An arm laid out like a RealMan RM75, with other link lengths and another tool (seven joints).
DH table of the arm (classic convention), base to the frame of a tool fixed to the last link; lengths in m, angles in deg. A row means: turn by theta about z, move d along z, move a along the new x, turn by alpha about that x. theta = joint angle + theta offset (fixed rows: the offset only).
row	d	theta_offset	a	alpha
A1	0.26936	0	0	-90
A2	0	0	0	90
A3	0.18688	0	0	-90
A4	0	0	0	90
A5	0.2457	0	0	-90
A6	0	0	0	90
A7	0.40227	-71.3	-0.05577	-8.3
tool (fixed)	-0.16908	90	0	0
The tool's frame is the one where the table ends.
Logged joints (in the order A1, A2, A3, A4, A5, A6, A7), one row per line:
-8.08 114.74 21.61 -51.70 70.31 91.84 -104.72
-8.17 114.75 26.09 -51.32 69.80 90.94 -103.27
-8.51 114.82 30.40 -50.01 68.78 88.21 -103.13
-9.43 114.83 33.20 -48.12 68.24 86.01 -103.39
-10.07 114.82 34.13 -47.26 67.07 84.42 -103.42
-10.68 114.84 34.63 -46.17 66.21 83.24 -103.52
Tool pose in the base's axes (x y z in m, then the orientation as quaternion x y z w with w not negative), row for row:
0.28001 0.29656 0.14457 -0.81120 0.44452 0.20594 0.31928
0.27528 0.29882 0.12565 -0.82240 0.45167 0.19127 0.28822
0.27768 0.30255 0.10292 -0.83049 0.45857 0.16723 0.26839
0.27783 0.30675 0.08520 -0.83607 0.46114 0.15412 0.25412
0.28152 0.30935 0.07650 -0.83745 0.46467 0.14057 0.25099
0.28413 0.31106 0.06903 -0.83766 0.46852 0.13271 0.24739
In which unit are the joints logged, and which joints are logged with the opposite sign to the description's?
The joints are logged in degrees. Opposite sign: A1, A3.
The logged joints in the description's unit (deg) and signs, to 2 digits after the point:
8.08 114.74 -21.61 -51.70 70.31 91.84 -104.72
8.17 114.75 -26.09 -51.32 69.80 90.94 -103.27
8.51 114.82 -30.40 -50.01 68.78 88.21 -103.13
9.43 114.83 -33.20 -48.12 68.24 86.01 -103.39
10.07 114.82 -34.13 -47.26 67.07 84.42 -103.42
10.68 114.84 -34.63 -46.17 66.21 83.24 -103.52

